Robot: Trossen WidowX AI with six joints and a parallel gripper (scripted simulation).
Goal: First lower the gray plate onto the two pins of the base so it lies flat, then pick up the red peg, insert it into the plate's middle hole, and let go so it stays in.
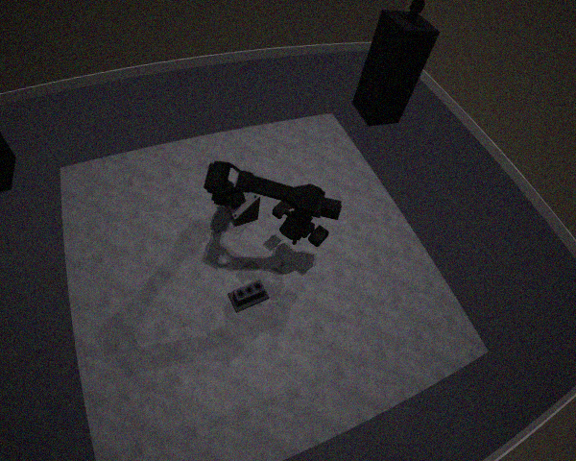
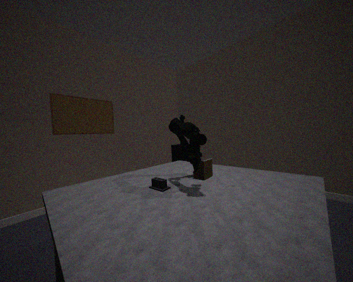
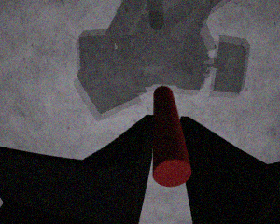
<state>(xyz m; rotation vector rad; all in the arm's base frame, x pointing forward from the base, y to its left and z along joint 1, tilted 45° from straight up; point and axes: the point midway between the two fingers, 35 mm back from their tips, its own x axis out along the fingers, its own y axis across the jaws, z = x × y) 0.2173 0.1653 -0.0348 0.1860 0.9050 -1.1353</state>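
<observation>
The gray plate lies 200 mm to the right of my gripper tip, 120 mm ahead of it and 60 mm below it. From my gripper tip the other things lie so: red peg right at my gripper tip.
</observation>
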